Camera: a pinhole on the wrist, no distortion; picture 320 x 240 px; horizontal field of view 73.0 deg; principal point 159.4 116.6 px. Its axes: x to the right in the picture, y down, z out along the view. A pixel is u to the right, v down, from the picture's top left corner.
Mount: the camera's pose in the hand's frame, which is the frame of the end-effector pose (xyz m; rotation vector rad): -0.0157 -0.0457 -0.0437 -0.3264 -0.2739 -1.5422
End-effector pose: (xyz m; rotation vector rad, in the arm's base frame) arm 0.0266 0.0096 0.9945 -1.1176 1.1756 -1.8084
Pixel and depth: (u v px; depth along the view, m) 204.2 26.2 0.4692
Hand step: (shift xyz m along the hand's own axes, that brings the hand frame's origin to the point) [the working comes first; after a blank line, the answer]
In the camera's frame: 0.0972 -0.1962 0.4692

-0.1958 0.0393 0.4342
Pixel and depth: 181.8 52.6 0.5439
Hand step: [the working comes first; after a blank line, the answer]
In the camera's frame: 0.0563 -0.1610 0.5439

-0.1588 0.1052 0.4870
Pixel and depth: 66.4 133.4 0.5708
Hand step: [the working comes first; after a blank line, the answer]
In the camera's frame: -0.2455 0.0443 0.5708

0.0431 0.3954 0.3922
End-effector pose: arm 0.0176 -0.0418 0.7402 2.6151 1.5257 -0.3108
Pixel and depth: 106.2 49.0 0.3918
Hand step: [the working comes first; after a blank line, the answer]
In the camera's frame: -0.0964 -0.1225 0.3918

-0.1272 0.1900 0.2877
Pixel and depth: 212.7 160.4 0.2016
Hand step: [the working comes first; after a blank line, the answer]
In the camera's frame: 0.0497 0.0408 0.2016

0.0321 -0.0164 0.1604
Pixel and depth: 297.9 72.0 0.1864
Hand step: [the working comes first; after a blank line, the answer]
In the camera's frame: 0.1194 -0.0384 0.1864

-0.0467 -0.0868 0.1750
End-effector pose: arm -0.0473 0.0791 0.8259 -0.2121 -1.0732 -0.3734
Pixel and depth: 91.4 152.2 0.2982
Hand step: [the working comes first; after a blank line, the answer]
In the camera's frame: -0.0938 0.0491 0.2982

0.0414 0.1528 0.1960
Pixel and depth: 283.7 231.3 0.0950
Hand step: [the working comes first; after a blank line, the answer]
In the camera's frame: 0.0546 0.0504 0.0950

0.0384 -0.0608 0.0630
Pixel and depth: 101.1 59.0 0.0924
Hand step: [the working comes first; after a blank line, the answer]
In the camera's frame: -0.0249 -0.0246 0.0924

-0.0378 0.0119 0.0335
